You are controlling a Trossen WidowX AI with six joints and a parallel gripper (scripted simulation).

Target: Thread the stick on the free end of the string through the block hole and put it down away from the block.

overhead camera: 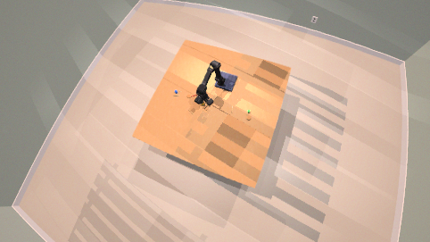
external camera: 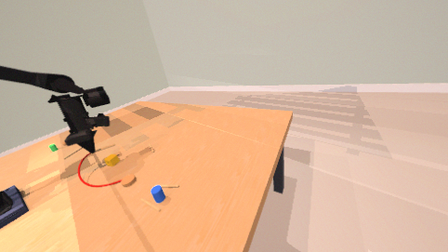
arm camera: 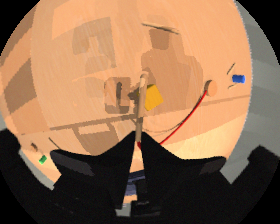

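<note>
Right now my gripper tip is 50 mm above the yellow wooden block, 30 mm to the left of it and 30 mm short of it. Round my gripper tip: blue cylinder (350 mm to the right, 50 mm below, 30 mm ahead); then green piece (420 mm to the left, 80 mm behind, 50 mm below); then round wooden button (200 mm to the right, 60 mm below, 20 mm ahead).
</note>
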